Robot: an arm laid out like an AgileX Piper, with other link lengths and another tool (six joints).
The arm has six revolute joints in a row. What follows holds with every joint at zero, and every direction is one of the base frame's.
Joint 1 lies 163.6 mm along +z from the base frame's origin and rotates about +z.
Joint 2 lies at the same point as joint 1 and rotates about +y.
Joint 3 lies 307.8 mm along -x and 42.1 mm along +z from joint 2 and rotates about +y.
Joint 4 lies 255.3 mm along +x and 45.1 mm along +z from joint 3 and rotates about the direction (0.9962, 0, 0.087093).
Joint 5 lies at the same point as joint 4 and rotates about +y.
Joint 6 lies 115.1 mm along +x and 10.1 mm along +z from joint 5 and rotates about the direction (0.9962, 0, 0.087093).
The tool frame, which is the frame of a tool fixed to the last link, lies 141.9 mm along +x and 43.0 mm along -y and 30.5 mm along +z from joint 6; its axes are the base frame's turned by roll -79.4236, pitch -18.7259 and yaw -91.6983 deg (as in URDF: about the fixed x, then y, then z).
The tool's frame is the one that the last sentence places.
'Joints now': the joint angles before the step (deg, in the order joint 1, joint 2, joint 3, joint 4, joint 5, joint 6). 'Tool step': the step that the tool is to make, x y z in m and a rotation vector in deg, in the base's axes. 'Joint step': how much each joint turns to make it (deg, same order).
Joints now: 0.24 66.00 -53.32 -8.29 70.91 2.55
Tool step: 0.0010 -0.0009 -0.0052 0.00 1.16 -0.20
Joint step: -0.22 1.25 0.01 0.00 -0.10 -0.01
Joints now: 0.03 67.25 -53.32 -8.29 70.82 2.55
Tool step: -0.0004 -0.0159 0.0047 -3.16 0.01 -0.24
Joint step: -0.74 0.00 -0.01 -3.20 0.00 -0.01
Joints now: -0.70 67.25 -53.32 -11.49 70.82 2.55
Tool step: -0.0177 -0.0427 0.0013 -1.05 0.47 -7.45
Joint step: -10.04 0.01 0.00 -0.64 -0.14 -2.55
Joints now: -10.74 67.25 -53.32 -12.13 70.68 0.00
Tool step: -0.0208 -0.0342 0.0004 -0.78 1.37 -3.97
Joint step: -9.36 0.00 0.01 -0.09 -0.01 -5.58
